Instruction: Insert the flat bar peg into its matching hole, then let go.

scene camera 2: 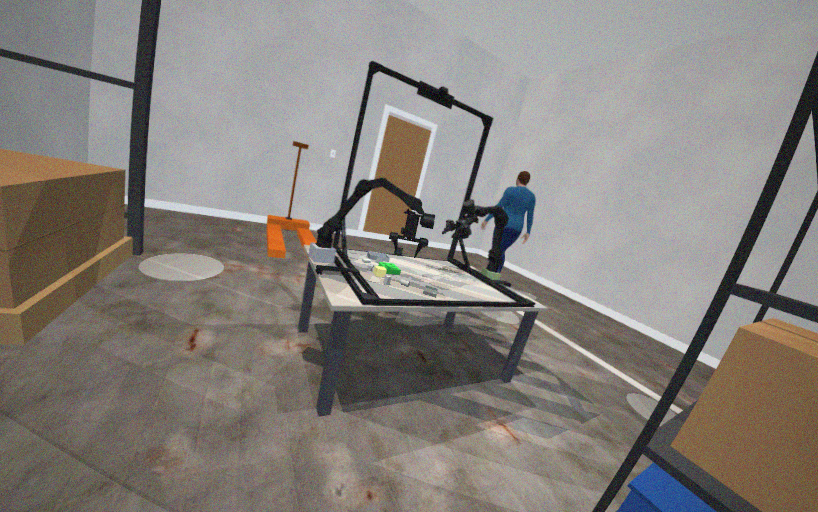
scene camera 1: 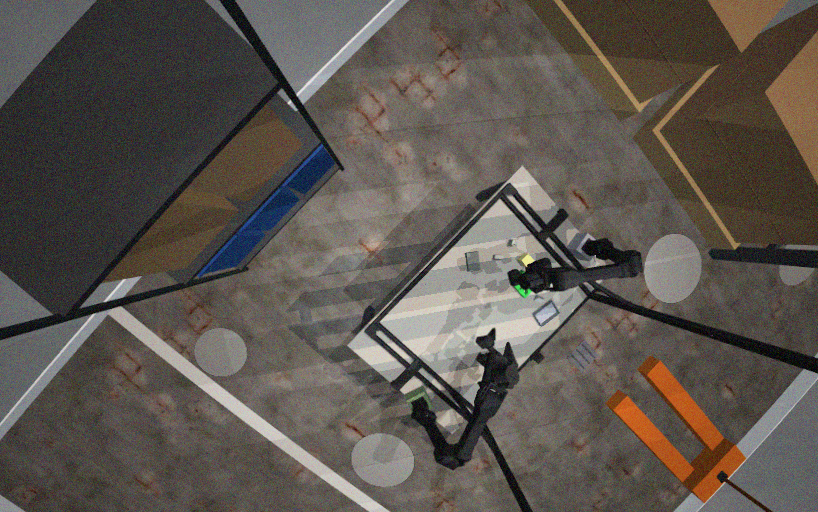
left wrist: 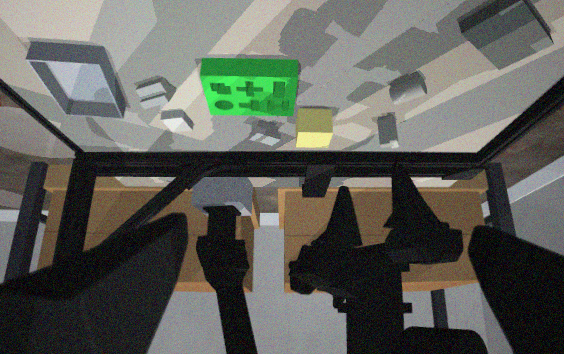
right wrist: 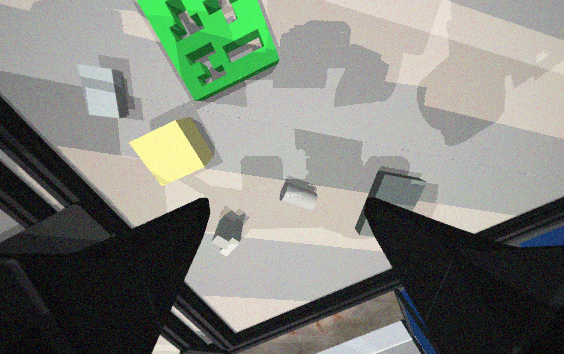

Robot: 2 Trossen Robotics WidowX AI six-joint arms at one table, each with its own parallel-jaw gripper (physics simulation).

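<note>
The green hole board [scene camera 1: 522, 291] [scene camera 2: 389, 268] [left wrist: 250, 67] [right wrist: 235, 67] lies on the table; its narrow rectangular slot shows in the right wrist view. A pale rectangular block [left wrist: 265, 137] [right wrist: 99, 92], seemingly the flat bar peg, lies beside the board, apart from it. My right gripper [scene camera 2: 408, 251] [left wrist: 368, 175] [right wrist: 288, 204] is open and empty above the table, with a cylinder and a notched grey peg below the space between its fingers. My left gripper [scene camera 1: 499, 338] is open and empty, raised at the other side, away from the pegs.
A yellow block [scene camera 2: 379, 271] [left wrist: 314, 127] [right wrist: 167, 152] sits near the board. The cylinder [left wrist: 407, 87] [right wrist: 300, 196], notched peg [left wrist: 387, 129] [right wrist: 229, 227], two pale blocks [left wrist: 152, 94] [left wrist: 176, 120] and a grey tray [left wrist: 112, 82] also lie there. A dark frame [left wrist: 280, 159] edges the table.
</note>
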